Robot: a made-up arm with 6 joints.
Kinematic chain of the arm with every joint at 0, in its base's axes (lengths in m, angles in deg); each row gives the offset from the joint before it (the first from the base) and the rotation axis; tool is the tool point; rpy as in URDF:
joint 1: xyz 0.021 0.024 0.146 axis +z
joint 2: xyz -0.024 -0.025 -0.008 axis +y
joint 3: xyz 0.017 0 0.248 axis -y
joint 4: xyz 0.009 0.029 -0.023 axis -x
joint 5: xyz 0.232 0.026 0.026 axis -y
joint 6: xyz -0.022 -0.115 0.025 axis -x
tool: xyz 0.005 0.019 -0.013 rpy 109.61 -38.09 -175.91
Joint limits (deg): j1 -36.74..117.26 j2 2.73..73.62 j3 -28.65..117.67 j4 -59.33..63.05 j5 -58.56..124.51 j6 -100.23..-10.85
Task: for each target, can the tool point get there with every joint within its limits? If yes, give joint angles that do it. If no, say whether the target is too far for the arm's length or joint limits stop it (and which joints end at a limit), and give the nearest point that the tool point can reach.
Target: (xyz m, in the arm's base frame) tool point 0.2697 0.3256 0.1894
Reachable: yes | joints 59.57 54.05 45.74 -45.05 56.61 -40.26
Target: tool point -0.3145 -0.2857 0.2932
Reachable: no: joint limits stop it (at a limit: joint 2, joint 3, joint 6) | nearest point -0.0998 -0.0875 0.5502 | short by 0.389 m
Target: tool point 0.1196 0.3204 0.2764
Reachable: yes | joints 85.10 30.74 8.58 -5.29 51.26 -82.34
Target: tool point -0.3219 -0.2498 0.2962
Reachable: no: joint limits stop it (at a limit: joint 2, joint 3, joint 6) | nearest point -0.1067 -0.0779 0.5491 | short by 0.374 m
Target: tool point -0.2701 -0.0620 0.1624
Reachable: no: joint limits stop it (at a limit: joint 1, joint 3, joint 4, joint 5) | nearest point -0.0202 0.1569 0.1866 | short by 0.333 m
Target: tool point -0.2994 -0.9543 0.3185
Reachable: no: too far | nearest point 0.2212 -0.2569 0.3185 | short by 0.870 m
